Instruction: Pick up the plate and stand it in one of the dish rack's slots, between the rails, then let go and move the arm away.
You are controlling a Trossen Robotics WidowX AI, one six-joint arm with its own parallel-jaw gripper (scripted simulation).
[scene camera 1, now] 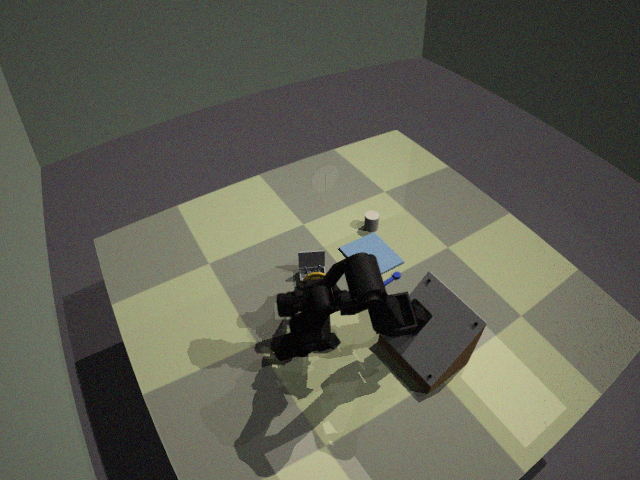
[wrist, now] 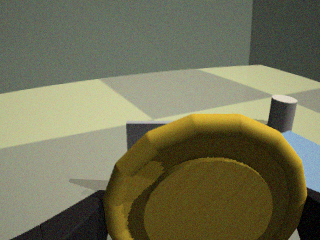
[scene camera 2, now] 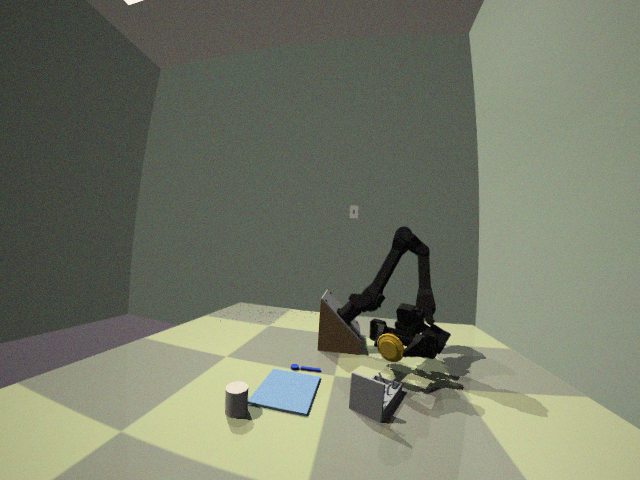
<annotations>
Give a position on a blue mat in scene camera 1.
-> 387, 259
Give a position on a yellow plate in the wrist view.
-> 208, 168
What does the gripper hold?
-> A yellow plate.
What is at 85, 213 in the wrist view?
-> The gripper.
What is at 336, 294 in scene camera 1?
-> The gripper.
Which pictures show the gripper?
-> Scene camera 1, the wrist view and scene camera 2: all of them.
</annotations>
